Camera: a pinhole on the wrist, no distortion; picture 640 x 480 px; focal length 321.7 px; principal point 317.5 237.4 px. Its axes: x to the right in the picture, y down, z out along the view. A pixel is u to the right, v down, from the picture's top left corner.
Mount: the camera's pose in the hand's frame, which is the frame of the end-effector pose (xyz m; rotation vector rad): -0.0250 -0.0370 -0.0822 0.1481 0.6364 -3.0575
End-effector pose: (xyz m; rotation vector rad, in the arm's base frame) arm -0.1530 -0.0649 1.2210 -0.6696 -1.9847 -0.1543
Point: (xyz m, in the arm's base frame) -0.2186 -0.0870 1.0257
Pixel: 480.7 68.0
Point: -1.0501 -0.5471 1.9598
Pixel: outside the picture
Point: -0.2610 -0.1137 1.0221
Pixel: 449.1 134.8
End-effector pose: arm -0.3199 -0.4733 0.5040 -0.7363 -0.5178 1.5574
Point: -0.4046 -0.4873 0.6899
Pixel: 304.7 141.7
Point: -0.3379 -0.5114 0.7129
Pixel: 344.1 224.5
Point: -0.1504 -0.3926 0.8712
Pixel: 253.6 459.3
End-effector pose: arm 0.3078 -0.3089 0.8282 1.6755 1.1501 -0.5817
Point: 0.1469 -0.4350 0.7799
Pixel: 373.5 279.8
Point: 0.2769 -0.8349 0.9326
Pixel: 487.7 27.5
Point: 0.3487 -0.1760 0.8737
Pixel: behind the camera
